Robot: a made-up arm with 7 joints. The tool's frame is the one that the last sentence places.
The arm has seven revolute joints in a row. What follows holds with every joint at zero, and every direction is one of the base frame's.
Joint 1 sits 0.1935 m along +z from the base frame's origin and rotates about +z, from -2.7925 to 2.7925 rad.
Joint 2 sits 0.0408 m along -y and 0.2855 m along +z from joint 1 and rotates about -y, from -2.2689 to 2.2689 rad.
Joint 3 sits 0.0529 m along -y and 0.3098 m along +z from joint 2 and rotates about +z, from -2.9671 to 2.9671 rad.
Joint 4 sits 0.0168 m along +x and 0.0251 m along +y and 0.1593 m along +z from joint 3 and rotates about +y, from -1.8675 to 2.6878 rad.
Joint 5 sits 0.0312 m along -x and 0.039 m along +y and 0.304 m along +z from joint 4 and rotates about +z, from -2.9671 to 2.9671 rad.
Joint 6 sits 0.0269 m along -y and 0.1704 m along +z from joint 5 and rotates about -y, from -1.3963 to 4.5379 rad.
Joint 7 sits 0.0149 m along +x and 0.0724 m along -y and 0.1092 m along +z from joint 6 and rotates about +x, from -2.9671 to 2.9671 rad.
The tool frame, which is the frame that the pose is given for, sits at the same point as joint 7; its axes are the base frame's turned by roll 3.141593, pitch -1.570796 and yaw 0 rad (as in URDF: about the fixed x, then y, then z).
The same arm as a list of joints. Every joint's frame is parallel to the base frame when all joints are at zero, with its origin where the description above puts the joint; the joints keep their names.
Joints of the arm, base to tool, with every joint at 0 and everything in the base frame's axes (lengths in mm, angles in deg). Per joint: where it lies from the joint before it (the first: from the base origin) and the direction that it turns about. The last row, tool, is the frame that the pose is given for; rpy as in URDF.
joint 1: offset 0 0 193.5 axis +z
joint 2: offset 0 -40.8 285.5 axis -y
joint 3: offset 0 -52.9 309.8 axis +z
joint 4: offset 16.8 25.1 159.3 axis +y
joint 5: offset -31.2 39 304 axis +z
joint 6: offset 0 -26.9 170.4 axis -y
joint 7: offset 14.9 -72.4 109.2 axis +x
tool: offset 0 0 0 rpy -180 -90 0
Joint limits (deg, base to tool): -160..160 -130..130 -170..170 -107..154 -170..170 -80..260 -170..170

